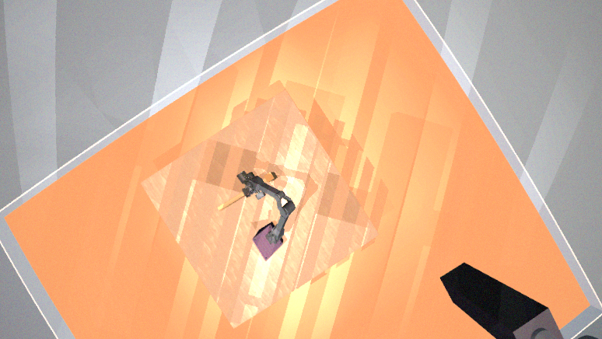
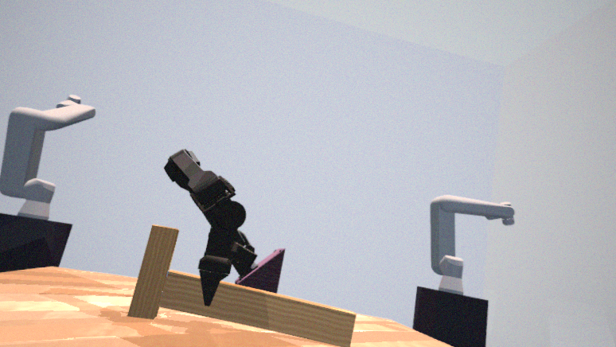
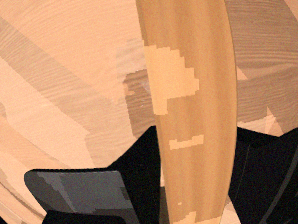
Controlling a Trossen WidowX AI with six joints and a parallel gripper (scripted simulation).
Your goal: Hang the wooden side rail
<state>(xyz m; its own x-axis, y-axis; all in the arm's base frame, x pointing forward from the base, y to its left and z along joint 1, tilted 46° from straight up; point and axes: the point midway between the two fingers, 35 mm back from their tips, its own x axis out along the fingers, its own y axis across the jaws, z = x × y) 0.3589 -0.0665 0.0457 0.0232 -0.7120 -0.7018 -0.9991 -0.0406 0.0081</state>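
Now: the headboard post 120 mm to the right of my gripper tip and 50 mm above it.
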